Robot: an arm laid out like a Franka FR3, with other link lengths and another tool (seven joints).
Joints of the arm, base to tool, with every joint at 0 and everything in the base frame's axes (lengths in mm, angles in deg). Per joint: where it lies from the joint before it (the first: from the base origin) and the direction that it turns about. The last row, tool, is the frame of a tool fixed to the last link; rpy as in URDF.
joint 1: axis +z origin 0 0 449.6
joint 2: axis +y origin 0 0 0
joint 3: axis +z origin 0 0 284.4
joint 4: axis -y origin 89.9 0 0
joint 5: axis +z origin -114.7 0 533.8
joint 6: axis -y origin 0 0 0
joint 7: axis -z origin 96.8 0 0
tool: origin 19 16 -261.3 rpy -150.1 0 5.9
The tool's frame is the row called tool.
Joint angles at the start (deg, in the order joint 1, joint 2, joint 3, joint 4, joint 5, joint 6, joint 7):
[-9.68 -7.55 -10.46 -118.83 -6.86 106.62 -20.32]
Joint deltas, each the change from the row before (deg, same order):
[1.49 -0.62 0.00 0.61 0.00 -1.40 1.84]
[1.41 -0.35 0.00 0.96 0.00 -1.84 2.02]
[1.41 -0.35 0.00 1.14 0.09 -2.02 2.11]
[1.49 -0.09 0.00 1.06 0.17 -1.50 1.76]
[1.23 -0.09 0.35 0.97 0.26 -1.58 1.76]
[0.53 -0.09 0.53 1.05 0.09 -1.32 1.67]
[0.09 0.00 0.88 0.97 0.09 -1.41 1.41]
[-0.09 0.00 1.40 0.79 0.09 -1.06 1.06]
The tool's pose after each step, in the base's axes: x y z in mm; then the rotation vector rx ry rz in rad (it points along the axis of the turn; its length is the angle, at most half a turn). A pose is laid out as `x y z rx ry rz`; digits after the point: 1 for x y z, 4 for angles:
639.8 -219.1 396.4 -2.6612 -0.1447 0.1983
642.8 -204.0 408.2 -2.6618 -0.1243 0.2031
645.4 -188.5 421.8 -2.6616 -0.1010 0.2065
649.4 -172.0 432.2 -2.6613 -0.0892 0.2086
652.2 -153.8 441.7 -2.6595 -0.0782 0.2146
654.5 -142.4 452.5 -2.6627 -0.0599 0.2123
655.3 -131.7 461.4 -2.6652 -0.0439 0.2172
657.2 -117.1 468.9 -2.6695 -0.0451 0.2228

